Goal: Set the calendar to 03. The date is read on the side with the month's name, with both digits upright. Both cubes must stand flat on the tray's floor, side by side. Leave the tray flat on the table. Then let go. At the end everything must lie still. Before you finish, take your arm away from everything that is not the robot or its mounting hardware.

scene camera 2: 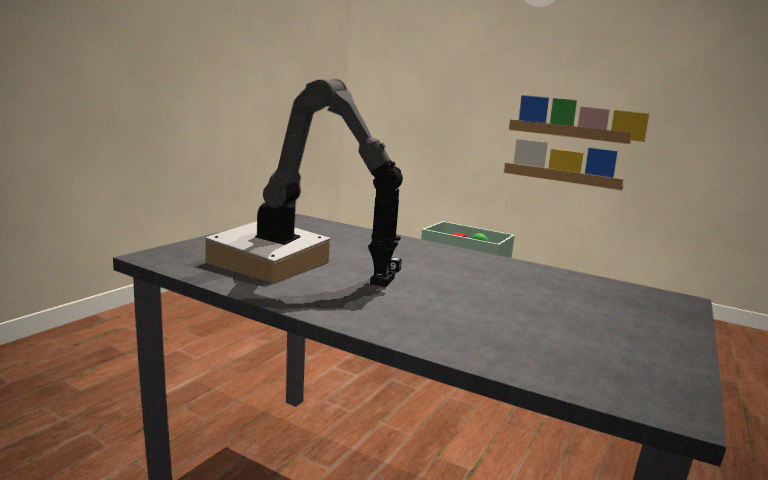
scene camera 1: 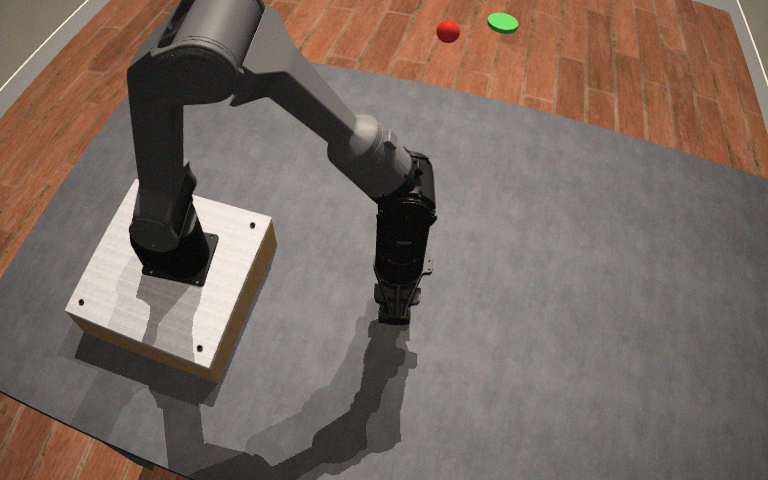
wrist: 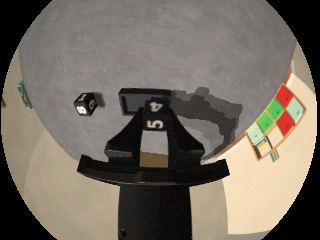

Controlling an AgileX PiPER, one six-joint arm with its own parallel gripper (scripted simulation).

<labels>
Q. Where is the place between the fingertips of my gripper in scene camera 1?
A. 395, 300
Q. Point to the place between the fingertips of my gripper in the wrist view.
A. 155, 113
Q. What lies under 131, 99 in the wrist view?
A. A dark tray.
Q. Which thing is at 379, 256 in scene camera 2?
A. My gripper.
</labels>
